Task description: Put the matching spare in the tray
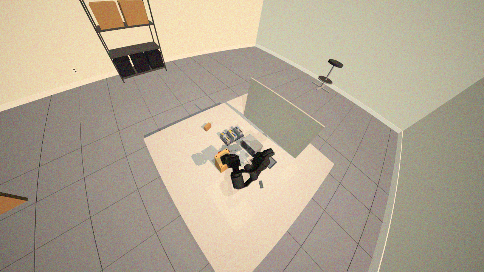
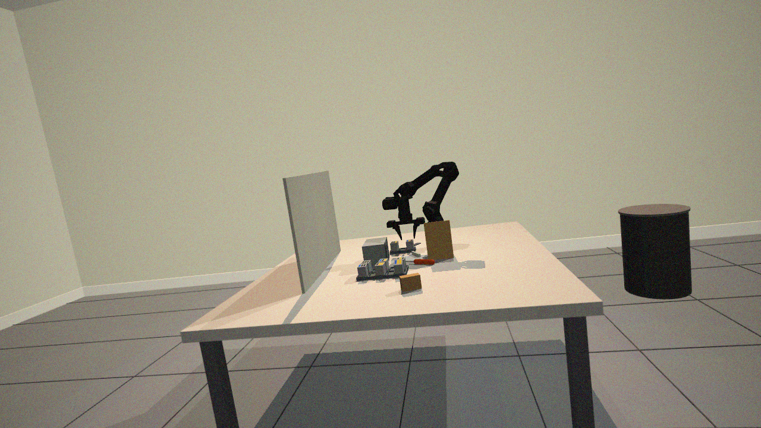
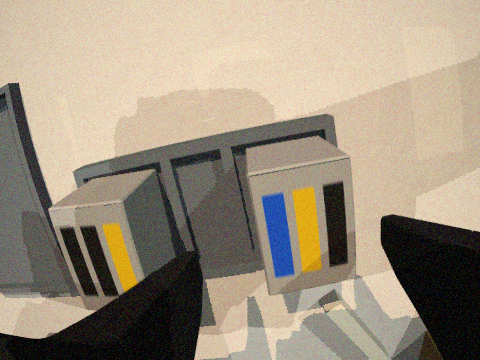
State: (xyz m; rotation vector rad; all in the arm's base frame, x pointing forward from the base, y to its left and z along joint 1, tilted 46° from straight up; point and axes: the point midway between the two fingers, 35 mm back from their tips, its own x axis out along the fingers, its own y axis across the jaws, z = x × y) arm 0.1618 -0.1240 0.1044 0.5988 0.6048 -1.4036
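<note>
The grey spare block lies 1 cm behind my gripper tip and 2 cm below it. From my gripper tip the other things lie so: small orange box: 8 cm behind, 58 cm to the left, 4 cm below; grey panel: 38 cm ahead, 20 cm to the left, 16 cm above; grey tray: 18 cm ahead, 2 cm to the right, 6 cm below.
</note>
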